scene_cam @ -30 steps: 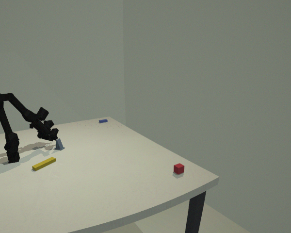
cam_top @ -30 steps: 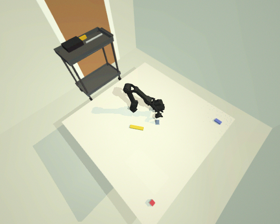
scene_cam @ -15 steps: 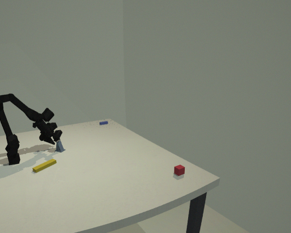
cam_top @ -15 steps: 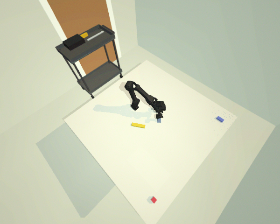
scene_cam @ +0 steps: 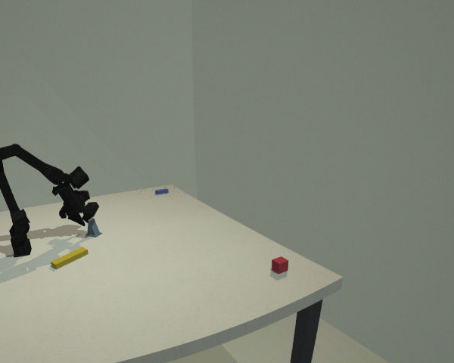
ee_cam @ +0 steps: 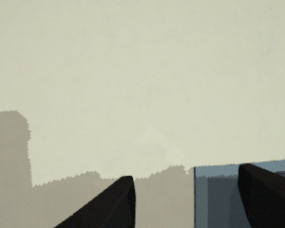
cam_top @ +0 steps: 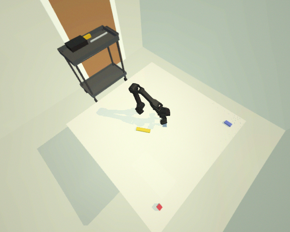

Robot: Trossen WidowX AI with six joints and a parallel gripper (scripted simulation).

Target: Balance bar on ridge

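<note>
Right now the yellow bar is 100 mm behind my gripper tip, 240 mm to the right of it and 20 mm below it. From my gripper tip the other things lie so: red cube (460 mm ahead, 600 mm to the right, 10 mm below); then blue block (460 mm ahead, 400 mm to the left, 20 mm below).
</note>
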